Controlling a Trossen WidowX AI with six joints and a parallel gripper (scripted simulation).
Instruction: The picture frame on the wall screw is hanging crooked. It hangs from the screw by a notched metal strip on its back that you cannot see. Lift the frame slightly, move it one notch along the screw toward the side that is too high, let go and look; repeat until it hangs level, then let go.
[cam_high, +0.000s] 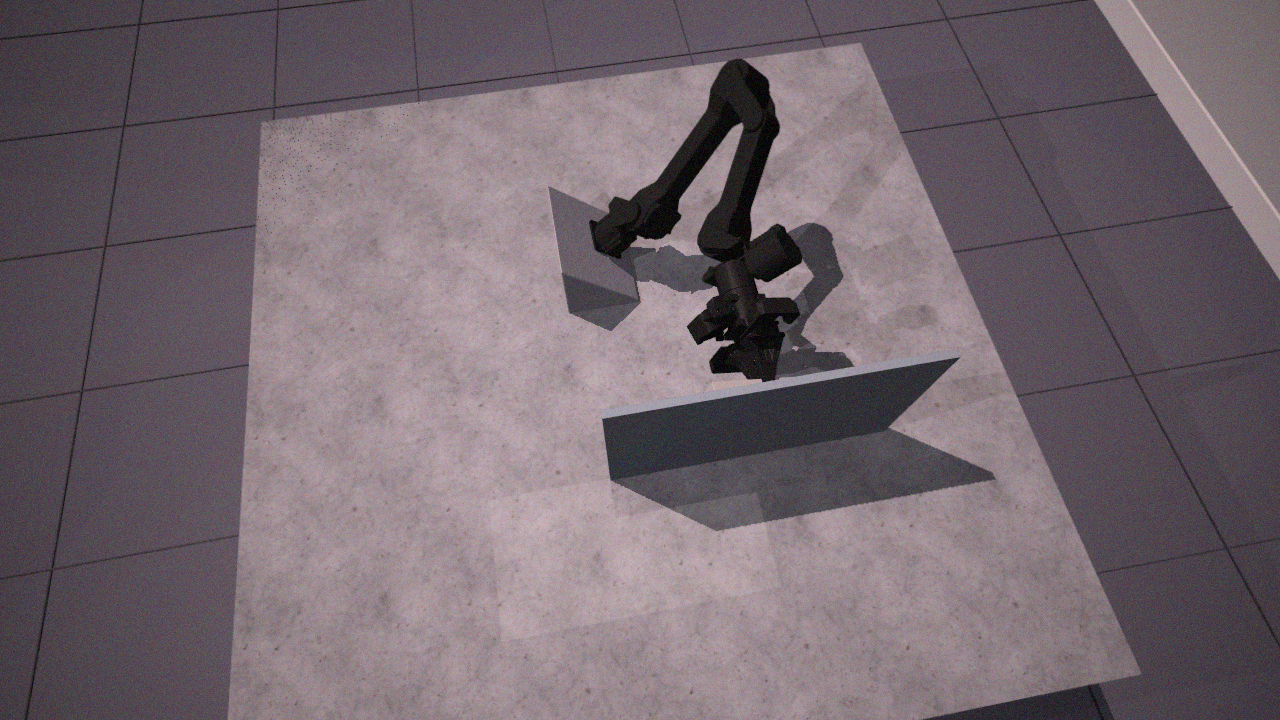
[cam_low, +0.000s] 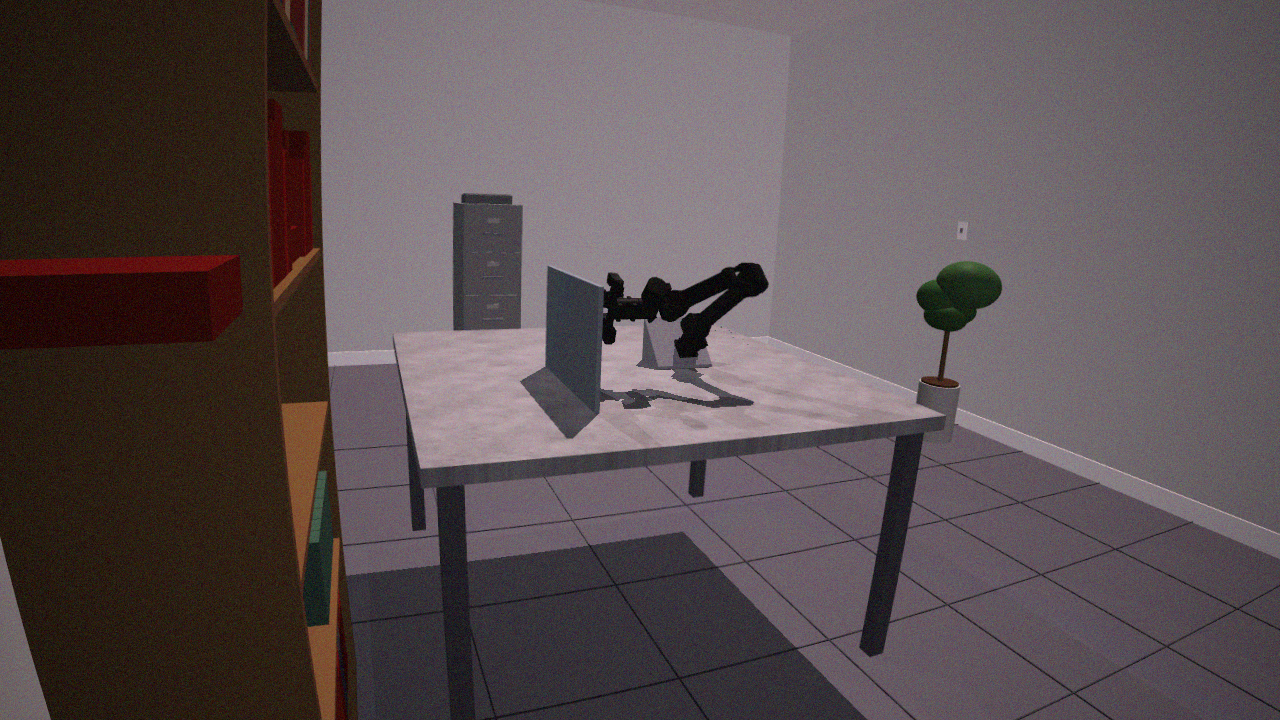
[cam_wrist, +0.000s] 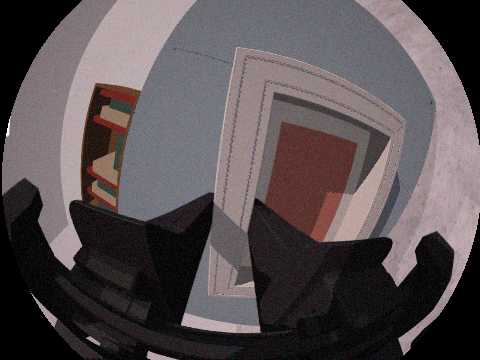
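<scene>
The picture frame is 50 mm below my gripper tip, 10 mm to the right of it and 10 mm ahead of it. Also, from my gripper tip: wall panel: 60 mm below, 20 mm ahead.
</scene>
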